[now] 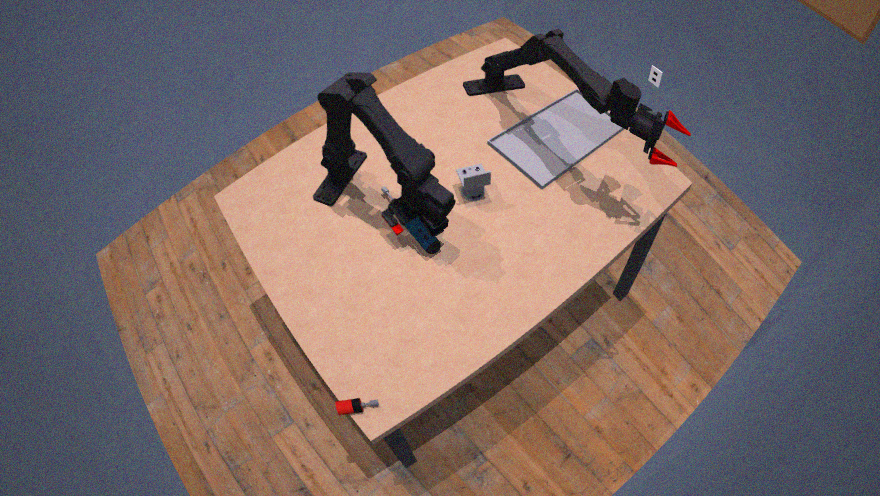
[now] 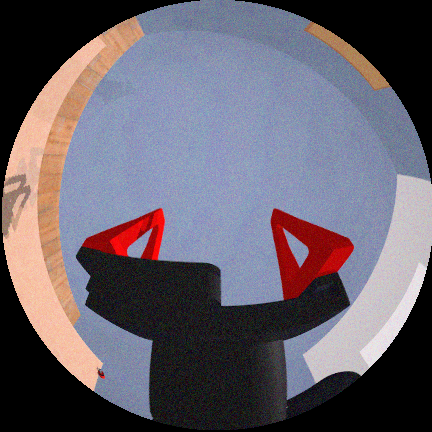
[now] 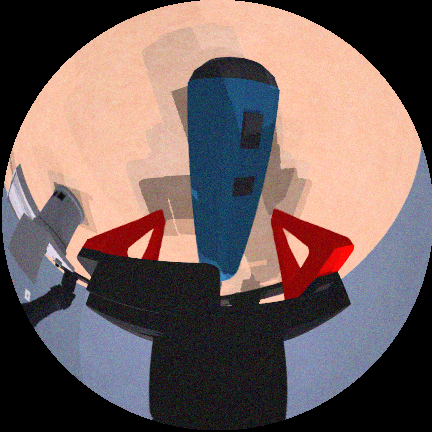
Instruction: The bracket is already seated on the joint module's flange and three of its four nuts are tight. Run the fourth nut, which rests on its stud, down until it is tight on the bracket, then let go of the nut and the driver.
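Places are measured from the left arm's base along level axes (x ahead, y left, z up), in millimetres.
Pixels of known places: left gripper, fingertip midpoint: [image 1: 683, 150] [image 2: 217, 214]; right gripper, fingertip midpoint: [image 1: 411, 223] [image 3: 217, 215]; left arm's base at its link origin: [image 1: 494, 85] [image 3: 71, 271]; right arm's base at its link origin: [image 1: 340, 176] [image 3: 244, 295].
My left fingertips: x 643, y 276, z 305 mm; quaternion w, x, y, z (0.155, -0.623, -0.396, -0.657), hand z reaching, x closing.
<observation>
For each thing: its middle in the pictures, then the offset to it from my left fingertips. Level surfaces: height alone.
- grey joint module at the middle of its body: [image 3: 54, 226] [image 1: 473, 183] dx -228, dy -483, dz -268 mm
- table with the pale grey bracket, body centre: [image 3: 39, 257] [image 1: 473, 172] dx -228, dy -483, dz -223 mm
- driver at the middle of its body: [image 3: 221, 238] [image 1: 408, 217] dx -180, dy -667, dz -283 mm
- black tool at the middle of its body: [image 1: 357, 405] [image 2: 100, 372] dx +276, dy -898, dz -288 mm
- pale dark-rimmed mat at its surface level: dz -301 mm
- table at its surface level: dz -305 mm
The grey joint module [image 1: 473, 190] [image 3: 61, 215] stands upright on the table with the pale grey bracket [image 1: 473, 176] [image 3: 27, 246] on top. Small dark spots show on the bracket; I cannot tell nuts from studs or how tight they are. The driver [image 1: 422, 234] [image 3: 225, 150], with a blue handle and black end cap, lies under my right gripper [image 1: 419, 229] [image 3: 217, 215]. That gripper is open, its red fingers to either side of the narrow end of the handle, not gripping it. My left gripper [image 1: 682, 149] [image 2: 217, 214] is open and empty, high beyond the table's right edge.
A short red and black tool [image 1: 349, 406] [image 2: 101, 373] with a grey tip lies at the table's near corner, its red end over the edge. A pale dark-rimmed mat [image 1: 531, 161] lies on the table [image 1: 382, 320] right of the joint module, partly under the left arm.
</observation>
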